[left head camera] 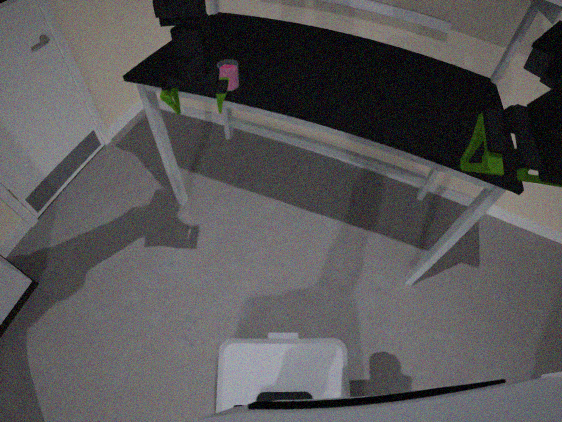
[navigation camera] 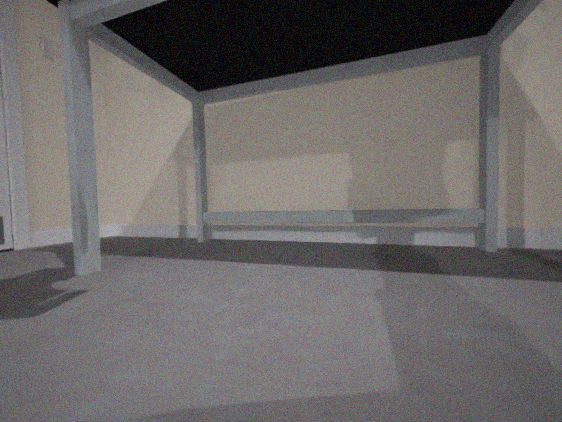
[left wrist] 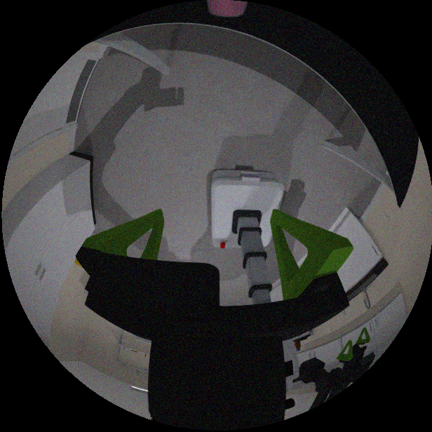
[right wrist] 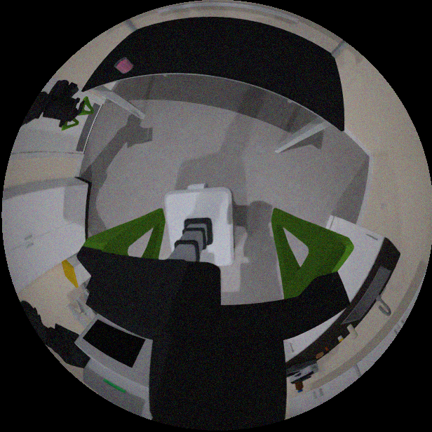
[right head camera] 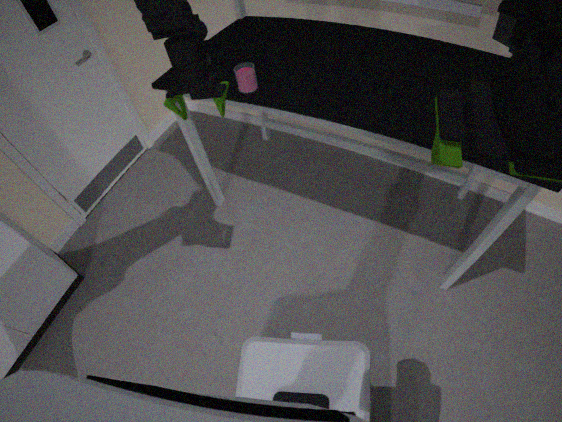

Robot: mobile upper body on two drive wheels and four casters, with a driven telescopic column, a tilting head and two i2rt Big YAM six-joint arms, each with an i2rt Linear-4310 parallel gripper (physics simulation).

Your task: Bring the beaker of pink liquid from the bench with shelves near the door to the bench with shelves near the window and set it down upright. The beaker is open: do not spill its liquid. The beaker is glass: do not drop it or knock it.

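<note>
The glass beaker of pink liquid (left head camera: 230,76) (right head camera: 246,79) (left wrist: 227,7) (right wrist: 124,65) stands upright on the black bench top (left head camera: 350,80) (right head camera: 360,70) (right wrist: 225,45), towards its left end near the front edge. My left gripper (left head camera: 199,102) (right head camera: 202,106) (left wrist: 216,214) is open and empty, at the bench's front edge; in the left head camera view one of its fingertips overlaps the beaker's lower left side, while in the right head camera view it is apart from it. My right gripper (right wrist: 217,214) is open and empty, by the bench's right end. The bench near the window cannot be made out.
A door (left head camera: 40,100) (right head camera: 75,100) is at the left. A white cabinet (right head camera: 35,285) (right wrist: 45,220) stands at the lower left. Pale bench legs (left head camera: 162,145) (left head camera: 450,240) reach the floor. My white base (left head camera: 250,365) (right head camera: 270,365) is in front of the bench. More cabinets (right wrist: 360,235) stand at the right.
</note>
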